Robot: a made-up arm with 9 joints. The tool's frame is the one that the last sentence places.
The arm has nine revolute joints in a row. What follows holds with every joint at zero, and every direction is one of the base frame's. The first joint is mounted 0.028 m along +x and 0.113 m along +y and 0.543 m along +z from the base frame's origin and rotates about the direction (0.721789, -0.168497, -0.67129), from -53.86 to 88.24 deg. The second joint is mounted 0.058 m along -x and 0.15 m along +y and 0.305 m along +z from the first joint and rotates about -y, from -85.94 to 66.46 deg. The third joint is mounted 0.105 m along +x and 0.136 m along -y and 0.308 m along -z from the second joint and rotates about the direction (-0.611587, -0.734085, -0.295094), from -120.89 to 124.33 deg. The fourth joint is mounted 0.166 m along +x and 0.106 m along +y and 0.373 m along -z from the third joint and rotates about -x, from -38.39 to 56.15 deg. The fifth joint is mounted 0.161 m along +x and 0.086 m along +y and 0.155 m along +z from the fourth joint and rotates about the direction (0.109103, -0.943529, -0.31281), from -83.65 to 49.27 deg. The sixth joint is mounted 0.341 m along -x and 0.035 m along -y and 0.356 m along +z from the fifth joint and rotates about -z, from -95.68 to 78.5 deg. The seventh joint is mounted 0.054 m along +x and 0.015 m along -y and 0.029 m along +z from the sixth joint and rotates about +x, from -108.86 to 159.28 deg. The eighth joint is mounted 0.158 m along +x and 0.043 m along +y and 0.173 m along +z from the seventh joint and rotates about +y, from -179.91 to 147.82 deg. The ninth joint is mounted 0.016 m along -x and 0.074 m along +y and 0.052 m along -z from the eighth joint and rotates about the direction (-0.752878, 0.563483, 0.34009), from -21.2 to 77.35 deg. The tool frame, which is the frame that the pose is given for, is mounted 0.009 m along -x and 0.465 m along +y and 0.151 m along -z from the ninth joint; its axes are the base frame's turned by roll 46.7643, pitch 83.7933 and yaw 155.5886 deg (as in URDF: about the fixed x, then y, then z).
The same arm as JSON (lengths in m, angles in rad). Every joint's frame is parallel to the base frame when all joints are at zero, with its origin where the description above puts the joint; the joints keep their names.
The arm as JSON. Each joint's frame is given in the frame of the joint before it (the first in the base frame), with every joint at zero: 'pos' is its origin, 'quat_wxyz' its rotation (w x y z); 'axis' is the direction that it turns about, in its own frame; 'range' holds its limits. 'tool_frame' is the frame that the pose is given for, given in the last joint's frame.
{
  "length_unit": "m",
  "angle_unit": "rad",
  "joints": [
    {
      "joint": "joint 1",
      "pos": [
        0.028,
        0.113,
        0.543
      ],
      "quat_wxyz": [
        1.0,
        0.0,
        0.0,
        0.0
      ],
      "axis": [
        0.721789,
        -0.168497,
        -0.67129
      ],
      "range": [
        -0.94,
        1.5401
      ]
    },
    {
      "joint": "joint 2",
      "pos": [
        -0.058,
        0.15,
        0.305
      ],
      "quat_wxyz": [
        1.0,
        0.0,
        0.0,
        0.0
      ],
      "axis": [
        0.0,
        -1.0,
        0.0
      ],
      "range": [
        -1.4999,
        1.1599
      ]
    },
    {
      "joint": "joint 3",
      "pos": [
        0.105,
        -0.136,
        -0.308
      ],
      "quat_wxyz": [
        1.0,
        0.0,
        0.0,
        0.0
      ],
      "axis": [
        -0.611587,
        -0.734085,
        -0.295094
      ],
      "range": [
        -2.1099,
        2.17
      ]
    },
    {
      "joint": "joint 4",
      "pos": [
        0.166,
        0.106,
        -0.373
      ],
      "quat_wxyz": [
        1.0,
        0.0,
        0.0,
        0.0
      ],
      "axis": [
        -1.0,
        0.0,
        0.0
      ],
      "range": [
        -0.67,
        0.98
      ]
    },
    {
      "joint": "joint 5",
      "pos": [
        0.161,
        0.086,
        0.155
      ],
      "quat_wxyz": [
        1.0,
        0.0,
        0.0,
        0.0
      ],
      "axis": [
        0.109103,
        -0.943529,
        -0.31281
      ],
      "range": [
        -1.46,
        0.8599
      ]
    },
    {
      "joint": "joint 6",
      "pos": [
        -0.341,
        -0.035,
        0.356
      ],
      "quat_wxyz": [
        1.0,
        0.0,
        0.0,
        0.0
      ],
      "axis": [
        0.0,
        0.0,
        -1.0
      ],
      "range": [
        -1.6699,
        1.3701
      ]
    },
    {
      "joint": "joint 7",
      "pos": [
        0.054,
        -0.015,
        0.029
      ],
      "quat_wxyz": [
        1.0,
        0.0,
        0.0,
        0.0
      ],
      "axis": [
        1.0,
        0.0,
        0.0
      ],
      "range": [
        -1.9,
        2.78
      ]
    },
    {
      "joint": "joint 8",
      "pos": [
        0.158,
        0.043,
        0.173
      ],
      "quat_wxyz": [
        1.0,
        0.0,
        0.0,
        0.0
      ],
      "axis": [
        0.0,
        1.0,
        0.0
      ],
      "range": [
        -3.14,
        2.5799
      ]
    },
    {
      "joint": "joint 9",
      "pos": [
        -0.016,
        0.074,
        -0.052
      ],
      "quat_wxyz": [
        1.0,
        0.0,
        0.0,
        0.0
      ],
      "axis": [
        -0.752878,
        0.563483,
        0.34009
      ],
      "range": [
        -0.37,
        1.35
      ]
    }
  ],
  "tool_frame": {
    "pos": [
      -0.009,
      0.465,
      -0.151
    ],
    "quat_wxyz": [
      0.403478,
      -0.536638,
      0.418318,
      0.611748
    ]
  }
}

